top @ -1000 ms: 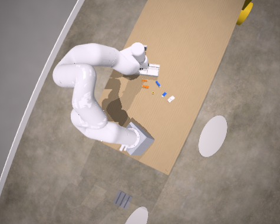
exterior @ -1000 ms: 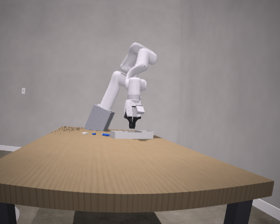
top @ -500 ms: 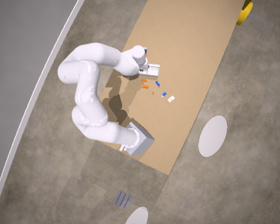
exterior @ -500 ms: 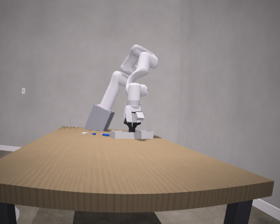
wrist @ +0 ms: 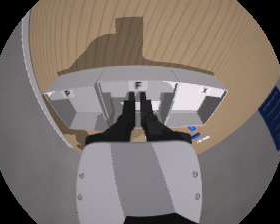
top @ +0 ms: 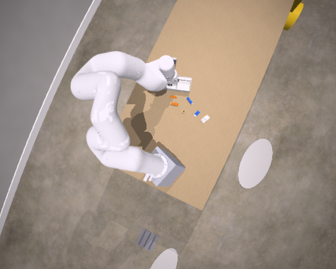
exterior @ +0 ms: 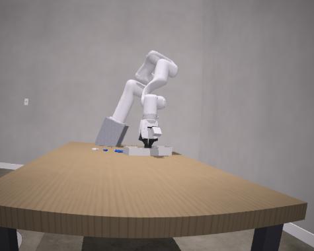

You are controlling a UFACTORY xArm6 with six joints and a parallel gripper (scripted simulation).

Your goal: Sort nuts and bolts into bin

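Right now the bin is 1 cm below my hand. The rest, counted from my hand: long blue stick (15 cm to the right, 5 cm behind, 3 cm below); blue usb stick (23 cm to the right, 11 cm behind, 3 cm below); brass-coloured fastener (15 cm to the right, 12 cm behind, 3 cm below).
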